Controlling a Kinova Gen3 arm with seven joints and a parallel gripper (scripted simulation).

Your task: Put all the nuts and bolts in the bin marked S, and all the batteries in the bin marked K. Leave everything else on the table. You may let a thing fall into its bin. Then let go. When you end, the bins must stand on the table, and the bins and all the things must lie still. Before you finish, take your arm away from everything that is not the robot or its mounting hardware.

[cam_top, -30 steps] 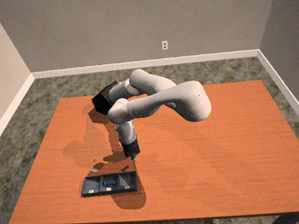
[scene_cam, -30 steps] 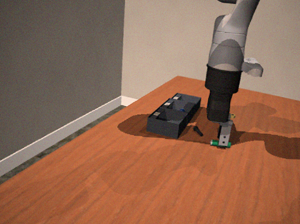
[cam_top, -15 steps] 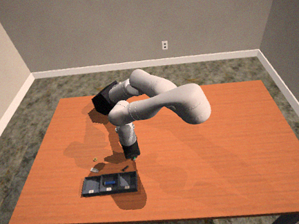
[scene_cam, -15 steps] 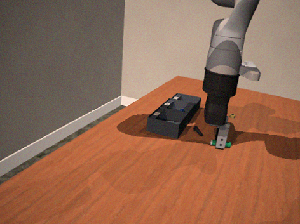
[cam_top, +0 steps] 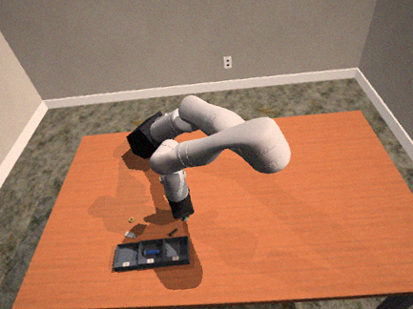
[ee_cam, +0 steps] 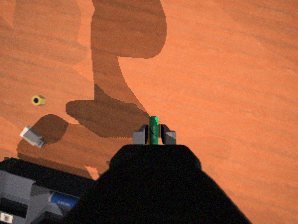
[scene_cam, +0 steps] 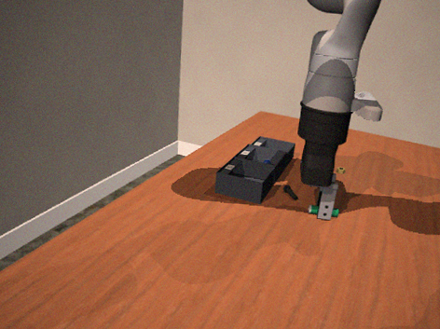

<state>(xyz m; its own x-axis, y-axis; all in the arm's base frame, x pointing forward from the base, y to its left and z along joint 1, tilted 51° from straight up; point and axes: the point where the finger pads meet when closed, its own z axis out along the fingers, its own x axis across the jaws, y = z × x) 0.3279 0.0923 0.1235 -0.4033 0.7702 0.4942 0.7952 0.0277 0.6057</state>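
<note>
Now: the three-compartment bin tray 17 cm ahead of my hand and 7 cm to the right of it. From my hand the other things lie so: blue battery (16 cm ahead, 8 cm to the right, 1 cm below); then green battery (1 cm below); then black bolt (8 cm ahead, 3 cm to the right, 1 cm below).
</note>
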